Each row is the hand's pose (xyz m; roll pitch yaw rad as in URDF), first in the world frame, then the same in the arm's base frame.
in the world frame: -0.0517 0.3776 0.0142 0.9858 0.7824 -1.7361
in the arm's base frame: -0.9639 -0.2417 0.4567 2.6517 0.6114 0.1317
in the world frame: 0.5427 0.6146 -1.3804 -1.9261 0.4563 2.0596
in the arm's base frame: -0.1336 1.0438 0.5686 3.0562 0.2736 2.1620
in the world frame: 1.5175 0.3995 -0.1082 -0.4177 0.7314 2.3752
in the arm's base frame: -0.1827 -0.0010 1.8019 -2.0057 0.5697 1.9028
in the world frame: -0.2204 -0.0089 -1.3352 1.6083 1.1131 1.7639
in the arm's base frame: -0.0669 0.5584 -0.2876 0.3372 0.2514 1.4526
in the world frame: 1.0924 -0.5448 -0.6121 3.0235 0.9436 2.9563
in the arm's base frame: 0.5561 -0.2278 0.9481 0.7006 0.8570 1.4602
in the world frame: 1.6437 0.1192 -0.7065 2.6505 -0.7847 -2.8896
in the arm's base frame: 0.3869 0.3032 1.6138 2.5494 0.4256 -2.2327
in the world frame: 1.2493 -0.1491 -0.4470 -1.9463 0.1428 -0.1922
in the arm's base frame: 0.2604 -0.0986 1.2711 -1.1360 -0.8399 0.1134
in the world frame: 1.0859 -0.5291 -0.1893 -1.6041 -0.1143 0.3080
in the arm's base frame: 0.3229 -0.5488 1.0952 -1.4410 -1.3247 0.8121
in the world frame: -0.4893 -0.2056 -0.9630 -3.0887 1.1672 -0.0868
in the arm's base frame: -0.2444 0.1235 -0.4575 -2.6809 -0.0120 0.8181
